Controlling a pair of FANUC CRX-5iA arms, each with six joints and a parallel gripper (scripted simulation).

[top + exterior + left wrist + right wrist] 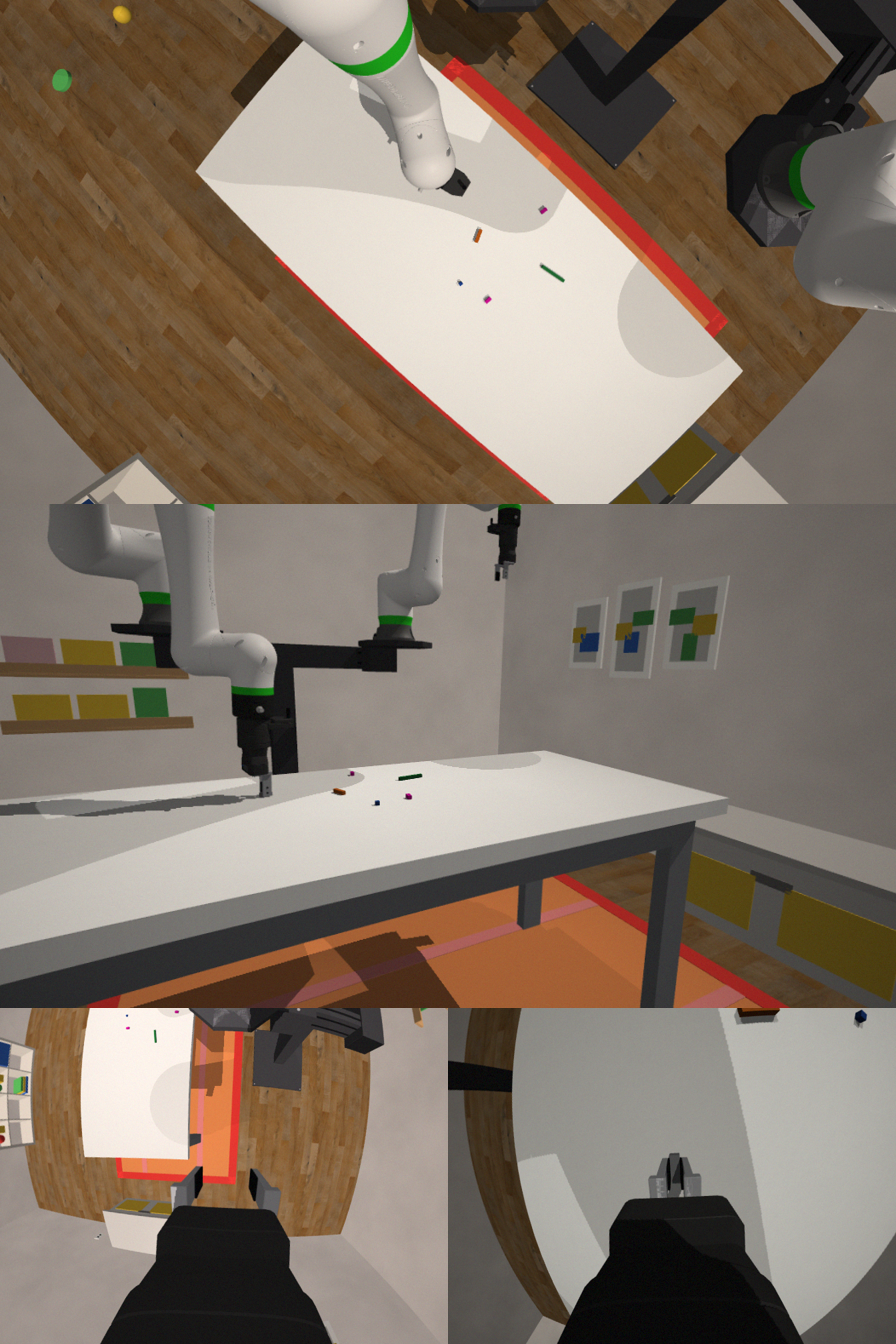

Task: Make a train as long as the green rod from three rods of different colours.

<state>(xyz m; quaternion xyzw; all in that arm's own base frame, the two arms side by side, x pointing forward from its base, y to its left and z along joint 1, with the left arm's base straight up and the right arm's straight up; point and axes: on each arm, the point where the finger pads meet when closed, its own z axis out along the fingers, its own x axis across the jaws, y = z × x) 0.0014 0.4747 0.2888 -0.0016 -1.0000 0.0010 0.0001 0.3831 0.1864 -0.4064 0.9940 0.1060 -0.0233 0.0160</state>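
The blue rod is 21 cm to the left of my right hand, 21 cm ahead of it and 2 cm below it. Round my right hand: green rod: 41 cm to the left, 2 cm below, 2 cm ahead; then grey rod: 2 cm below; then orange rod: 17 cm to the left, 7 cm ahead, 2 cm below.
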